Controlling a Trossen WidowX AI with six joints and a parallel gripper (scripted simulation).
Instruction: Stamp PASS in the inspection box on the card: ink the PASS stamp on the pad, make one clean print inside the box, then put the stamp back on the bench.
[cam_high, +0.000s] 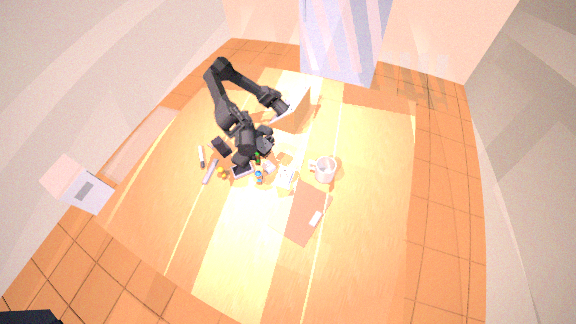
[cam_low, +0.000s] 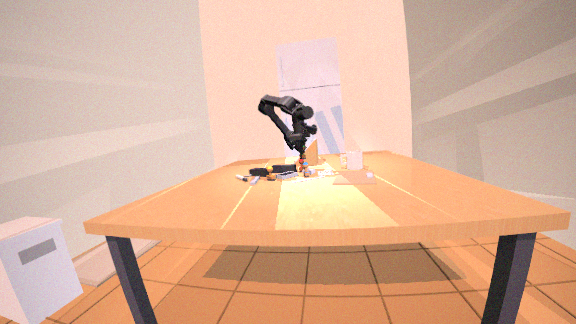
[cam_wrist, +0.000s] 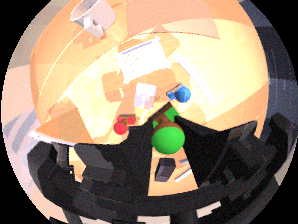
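Now: gripper tip 100 mm above the ink pad, 80 mm to the left of it and 20 mm short of it. Round my gripper tip: green-knobbed stamp (right at my gripper tip); red stamp (90 mm behind, 80 mm below, 10 mm to the right); blue-knobbed stamp (80 mm below, 40 mm ahead, 10 mm to the left).
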